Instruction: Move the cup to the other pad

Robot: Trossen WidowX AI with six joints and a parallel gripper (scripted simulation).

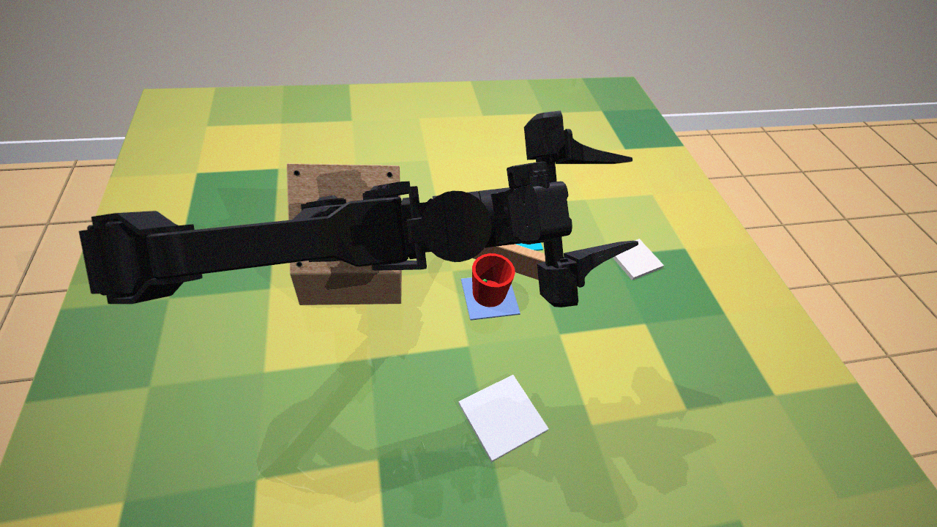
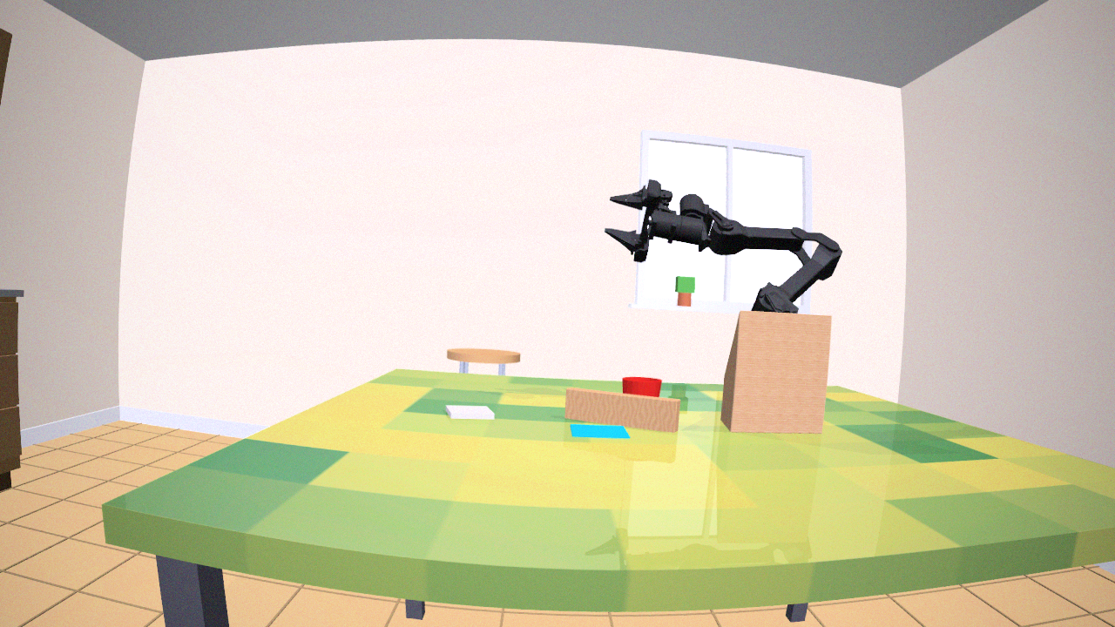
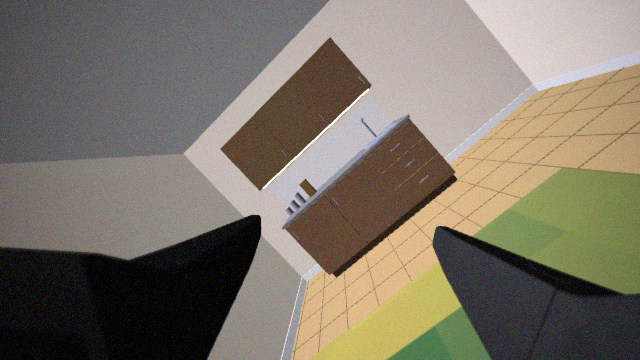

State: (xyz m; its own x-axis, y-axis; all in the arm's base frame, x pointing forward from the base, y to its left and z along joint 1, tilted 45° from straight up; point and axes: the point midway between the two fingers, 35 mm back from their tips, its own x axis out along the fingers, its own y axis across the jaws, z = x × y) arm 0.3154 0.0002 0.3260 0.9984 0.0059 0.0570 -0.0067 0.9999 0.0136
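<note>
The red cup is 7 cm behind my gripper tip, 18 cm to the left of it and 36 cm below it. Also, from my gripper tip: cyan pad (1 cm ahead, 32 cm to the left, 41 cm below); wooden bar (3 cm behind, 25 cm to the left, 38 cm below); pale blue pad (7 cm behind, 17 cm to the left, 41 cm below).
</note>
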